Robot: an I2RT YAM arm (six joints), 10 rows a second.
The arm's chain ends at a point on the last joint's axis. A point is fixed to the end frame.
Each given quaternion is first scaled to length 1.
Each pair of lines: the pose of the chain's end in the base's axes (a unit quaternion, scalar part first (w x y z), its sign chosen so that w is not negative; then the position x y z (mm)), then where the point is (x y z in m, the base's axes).
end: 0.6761, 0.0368, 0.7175, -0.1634, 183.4, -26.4, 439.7
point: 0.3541 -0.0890 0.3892
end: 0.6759, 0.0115, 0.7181, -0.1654, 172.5, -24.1, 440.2
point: 0.3448 -0.0828 0.3903
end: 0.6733, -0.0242, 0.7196, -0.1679, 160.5, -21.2, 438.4
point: 0.3345 -0.0743 0.3883
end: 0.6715, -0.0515, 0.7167, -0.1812, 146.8, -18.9, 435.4
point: 0.3216 -0.0711 0.3870
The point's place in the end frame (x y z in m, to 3 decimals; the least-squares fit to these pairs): 0.046 -0.003 0.183
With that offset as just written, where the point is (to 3 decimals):
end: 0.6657, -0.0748, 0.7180, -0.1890, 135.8, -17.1, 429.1
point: 0.311 -0.068 0.380
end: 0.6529, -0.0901, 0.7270, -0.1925, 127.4, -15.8, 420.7
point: 0.301 -0.066 0.366
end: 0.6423, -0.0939, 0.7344, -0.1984, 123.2, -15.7, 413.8
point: 0.295 -0.068 0.356
